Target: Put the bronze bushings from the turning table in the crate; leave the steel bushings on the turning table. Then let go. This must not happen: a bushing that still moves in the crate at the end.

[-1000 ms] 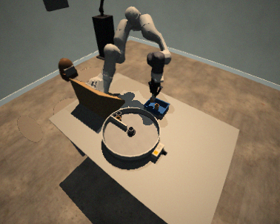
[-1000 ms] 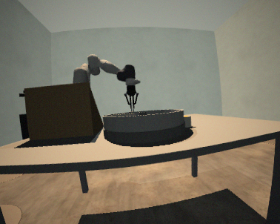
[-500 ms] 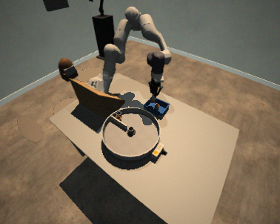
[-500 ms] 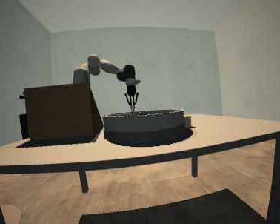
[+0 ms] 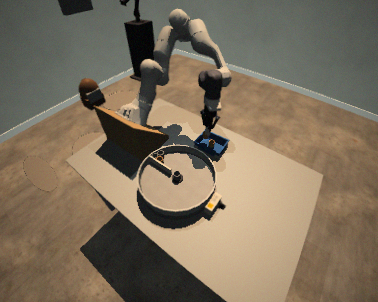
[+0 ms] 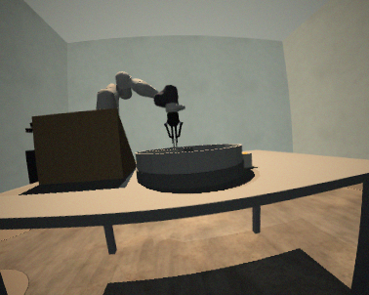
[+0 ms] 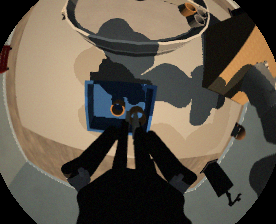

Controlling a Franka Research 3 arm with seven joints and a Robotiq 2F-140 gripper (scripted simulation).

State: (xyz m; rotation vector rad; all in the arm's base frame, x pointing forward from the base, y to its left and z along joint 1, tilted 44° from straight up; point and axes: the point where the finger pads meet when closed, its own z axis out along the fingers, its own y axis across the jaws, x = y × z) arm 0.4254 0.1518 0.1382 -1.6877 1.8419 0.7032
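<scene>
My gripper is now 100 mm above the blue crate and 40 mm short of it. Also, from my hand: round grey turning table 370 mm to the right, 70 mm below, 10 mm ahead.
</scene>
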